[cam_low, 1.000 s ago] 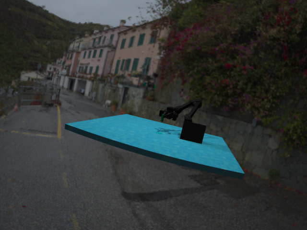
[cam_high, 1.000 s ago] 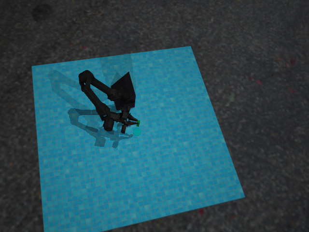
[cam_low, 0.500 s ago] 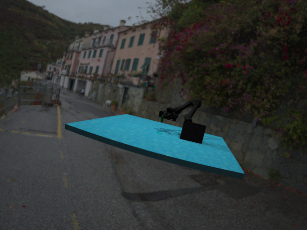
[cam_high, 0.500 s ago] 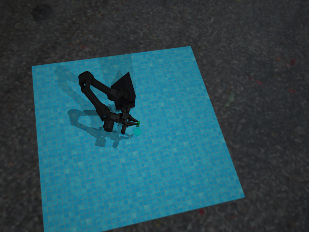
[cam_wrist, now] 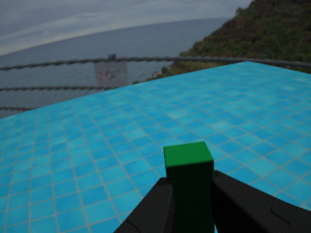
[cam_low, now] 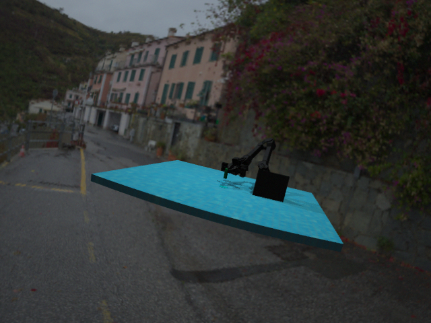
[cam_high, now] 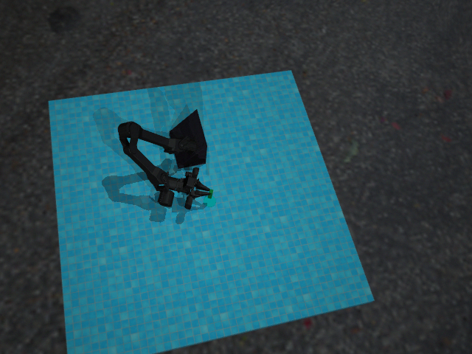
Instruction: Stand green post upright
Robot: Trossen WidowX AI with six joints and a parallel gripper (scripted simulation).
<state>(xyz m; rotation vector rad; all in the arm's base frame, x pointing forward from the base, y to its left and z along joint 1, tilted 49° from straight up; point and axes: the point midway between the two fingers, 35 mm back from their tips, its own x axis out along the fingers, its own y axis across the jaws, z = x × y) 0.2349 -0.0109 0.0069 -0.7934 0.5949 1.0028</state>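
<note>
My gripper tip is 11 cm above the cyan circle. Round my gripper tip: green post 2 cm below.
</note>
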